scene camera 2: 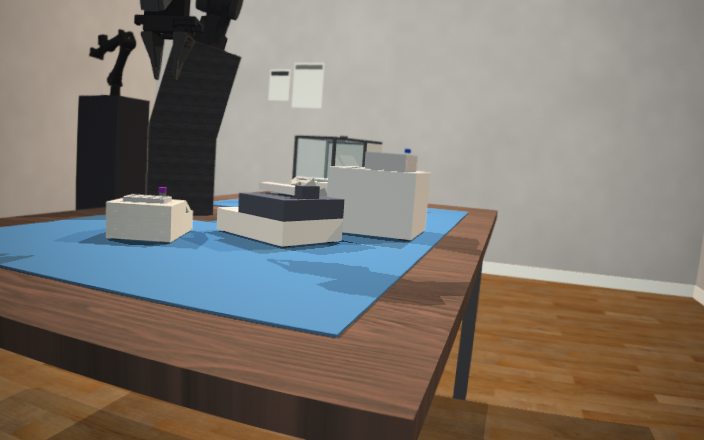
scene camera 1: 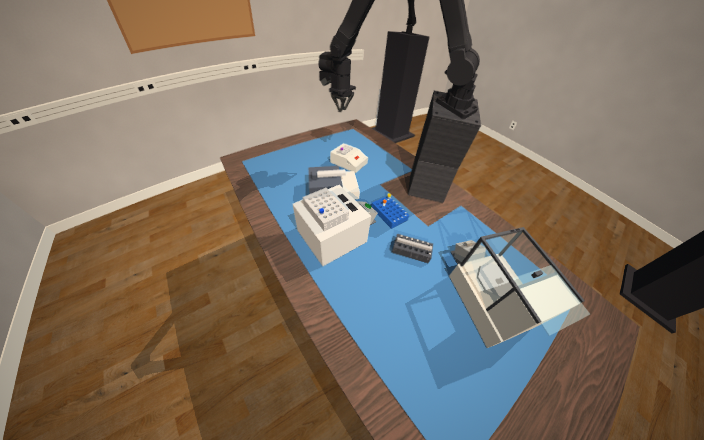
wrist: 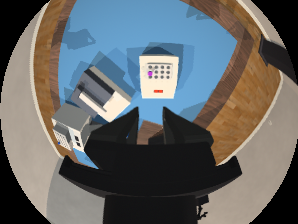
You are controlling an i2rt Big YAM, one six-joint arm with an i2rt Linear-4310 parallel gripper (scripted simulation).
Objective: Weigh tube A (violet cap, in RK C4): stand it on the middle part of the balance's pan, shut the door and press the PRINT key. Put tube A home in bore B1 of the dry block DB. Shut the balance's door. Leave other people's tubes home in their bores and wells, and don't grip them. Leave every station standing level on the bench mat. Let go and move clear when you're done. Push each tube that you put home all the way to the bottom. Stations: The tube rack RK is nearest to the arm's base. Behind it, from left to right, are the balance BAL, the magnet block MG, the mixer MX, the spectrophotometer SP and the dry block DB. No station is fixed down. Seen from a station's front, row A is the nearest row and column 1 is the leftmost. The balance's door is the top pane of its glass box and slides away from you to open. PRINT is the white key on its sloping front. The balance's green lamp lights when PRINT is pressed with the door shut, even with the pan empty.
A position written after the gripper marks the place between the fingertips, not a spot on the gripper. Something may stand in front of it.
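Note:
Visible: a balance (scene camera 1: 498, 308), with scene camera 2 also showing the balance (scene camera 2: 313, 155). A spectrophotometer (scene camera 2: 280, 218) appears too in scene camera 1 (scene camera 1: 328, 176) and in the wrist view (wrist: 95, 89). A dry block DB (scene camera 2: 138, 217) is likewise visible in scene camera 1 (scene camera 1: 356, 159) and in the wrist view (wrist: 154, 86). A dark magnet block (scene camera 1: 403, 245) is present; the wrist view does not show it, hidden by the gripper. The gripper (scene camera 2: 165, 79) is itself visible.

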